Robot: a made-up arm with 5 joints. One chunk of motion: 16 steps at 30 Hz.
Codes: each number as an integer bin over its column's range. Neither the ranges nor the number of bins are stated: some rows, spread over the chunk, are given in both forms.
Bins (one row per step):
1: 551 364 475 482 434
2: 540 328 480 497 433
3: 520 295 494 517 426
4: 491 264 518 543 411
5: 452 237 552 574 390
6: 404 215 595 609 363
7: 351 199 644 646 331
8: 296 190 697 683 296
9: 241 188 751 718 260
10: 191 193 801 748 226
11: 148 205 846 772 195
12: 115 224 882 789 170
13: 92 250 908 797 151
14: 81 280 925 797 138
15: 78 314 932 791 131
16: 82 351 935 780 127
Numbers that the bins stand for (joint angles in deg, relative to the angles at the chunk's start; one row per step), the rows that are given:
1: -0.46 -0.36 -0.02 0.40 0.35
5: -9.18 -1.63 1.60 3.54 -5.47
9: -27.77 -2.12 5.79 8.44 -22.65
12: -38.87 -1.76 8.54 10.85 -34.54
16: -41.78 -0.49 9.65 10.55 -40.22
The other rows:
2: -1.43 -0.72 0.09 0.91 0.21
3: -3.19 -1.05 0.38 1.60 -0.71
4: -5.75 -1.36 0.89 2.48 -2.69
6: -13.41 -1.85 2.51 4.73 -9.04
7: -18.08 -2.01 3.54 5.99 -13.26
8: -22.93 -2.10 4.65 7.25 -17.89
10: -32.18 -2.07 6.84 9.46 -27.14
11: -35.96 -1.95 7.78 10.27 -31.23
13: -40.90 -1.50 9.09 11.13 -37.05
14: -41.86 -1.20 9.44 11.13 -38.77
15: -42.13 -0.86 9.59 10.92 -39.69

